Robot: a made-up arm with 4 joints.
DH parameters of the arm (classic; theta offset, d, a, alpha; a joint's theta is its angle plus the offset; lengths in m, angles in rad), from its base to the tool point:
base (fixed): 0 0.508 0.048 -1.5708
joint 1: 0 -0.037 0 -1.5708
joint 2: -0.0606 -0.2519 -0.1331 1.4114
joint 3: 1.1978 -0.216 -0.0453 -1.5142
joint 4: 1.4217 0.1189 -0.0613 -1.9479
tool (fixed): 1.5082 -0.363 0 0
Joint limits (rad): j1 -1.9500..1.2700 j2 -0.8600..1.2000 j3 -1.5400..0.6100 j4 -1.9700..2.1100
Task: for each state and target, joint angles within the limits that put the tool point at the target. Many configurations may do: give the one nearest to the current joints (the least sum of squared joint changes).
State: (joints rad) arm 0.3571 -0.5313 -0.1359 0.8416
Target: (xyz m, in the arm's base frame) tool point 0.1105 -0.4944 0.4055
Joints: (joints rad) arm 0.6727 -0.6551 -0.1989 0.8334
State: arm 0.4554 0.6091 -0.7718 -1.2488
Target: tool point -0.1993 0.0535 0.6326
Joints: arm 0.3377 -0.0028 -0.8145 -1.2614
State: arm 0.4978 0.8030 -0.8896 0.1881
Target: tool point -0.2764 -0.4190 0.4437
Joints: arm -0.1860 0.5430 -0.6151 1.1192
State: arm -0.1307 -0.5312 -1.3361 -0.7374
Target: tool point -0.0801 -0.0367 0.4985
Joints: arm -0.0633 -0.6859 -1.1404 -0.9529
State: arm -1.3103 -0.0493 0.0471 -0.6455
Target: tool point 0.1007 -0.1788 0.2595
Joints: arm -1.5844 -0.2451 0.0320 -0.2595
